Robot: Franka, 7 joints.
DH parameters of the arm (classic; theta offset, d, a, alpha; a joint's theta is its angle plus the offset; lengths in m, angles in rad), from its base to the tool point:
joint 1: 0 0.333 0 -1.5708
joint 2: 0 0 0 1.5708
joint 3: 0 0.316 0.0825 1.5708
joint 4: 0 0 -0.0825 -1.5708
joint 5: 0 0.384 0 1.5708
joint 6: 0 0 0.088 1.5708
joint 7: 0 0.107 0 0
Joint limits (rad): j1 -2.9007..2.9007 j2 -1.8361..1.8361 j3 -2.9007..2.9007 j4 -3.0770..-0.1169 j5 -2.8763..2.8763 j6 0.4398..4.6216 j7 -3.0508..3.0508
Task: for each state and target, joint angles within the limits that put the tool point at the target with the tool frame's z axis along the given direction. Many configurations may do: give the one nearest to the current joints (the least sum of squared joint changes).
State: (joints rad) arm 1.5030 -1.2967 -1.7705 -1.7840 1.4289 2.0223 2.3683
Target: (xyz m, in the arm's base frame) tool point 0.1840 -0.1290 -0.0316 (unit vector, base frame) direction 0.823 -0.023 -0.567
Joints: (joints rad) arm 1.2863 -1.1215 -2.6120 -2.6150 2.3210 2.4345 2.3683
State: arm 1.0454 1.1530 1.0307 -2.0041 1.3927 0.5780 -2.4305
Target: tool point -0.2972 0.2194 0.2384 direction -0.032 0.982 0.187
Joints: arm 0.8251 1.7452 1.0477 -2.8583 2.3574 1.0403 -2.4305
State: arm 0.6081 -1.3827 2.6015 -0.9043 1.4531 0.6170 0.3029
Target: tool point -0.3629 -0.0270 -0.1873 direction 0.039 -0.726 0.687
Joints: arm 0.0342 -1.8361 2.8521 -1.3147 1.6202 0.5340 0.3029
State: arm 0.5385 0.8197 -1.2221 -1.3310 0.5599 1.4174 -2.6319
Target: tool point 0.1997 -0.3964 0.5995 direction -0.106 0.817 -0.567
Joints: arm 0.1626 0.3125 -1.5798 -1.5186 0.3776 0.5517 -2.6319
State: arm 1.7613 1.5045 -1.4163 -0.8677 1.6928 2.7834 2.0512
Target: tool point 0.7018 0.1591 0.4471 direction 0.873 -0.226 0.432
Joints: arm 0.9520 1.6931 -1.6906 -1.3296 1.4443 3.5174 2.0512
